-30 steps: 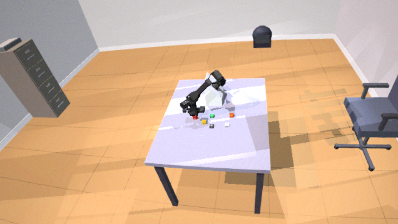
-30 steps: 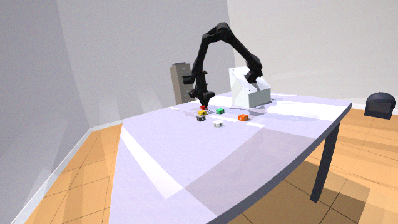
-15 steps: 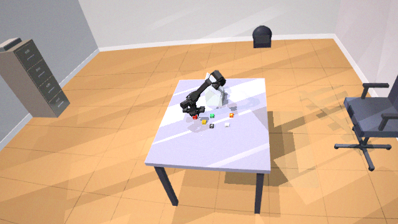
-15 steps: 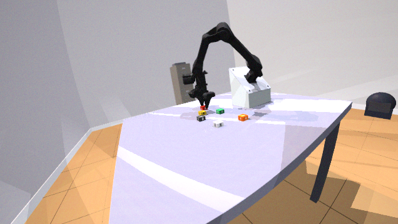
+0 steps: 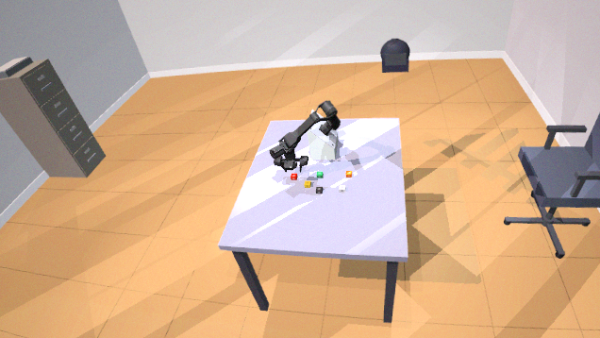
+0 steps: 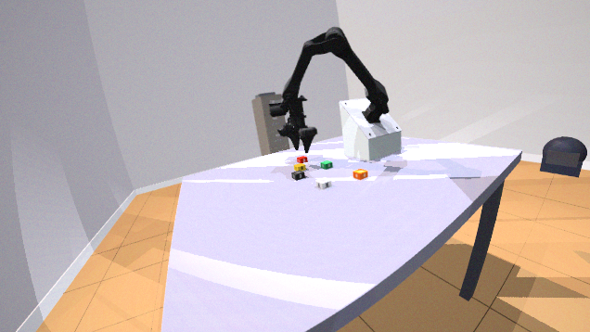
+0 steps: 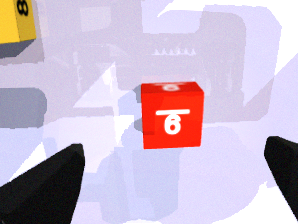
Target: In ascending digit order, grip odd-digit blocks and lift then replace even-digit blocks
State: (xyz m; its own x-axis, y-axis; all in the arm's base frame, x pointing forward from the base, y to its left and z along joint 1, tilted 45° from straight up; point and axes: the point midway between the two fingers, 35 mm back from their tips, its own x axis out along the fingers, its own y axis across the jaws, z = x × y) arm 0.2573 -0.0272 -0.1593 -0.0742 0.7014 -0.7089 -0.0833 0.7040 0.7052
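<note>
Now: the red block 30 mm below my gripper tip. Also, from my gripper tip: green block 30 mm behind, 140 mm to the left, 30 mm below; then black block 90 mm ahead, 170 mm to the left, 30 mm below; then yellow block 50 mm ahead, 90 mm to the left, 30 mm below.
</note>
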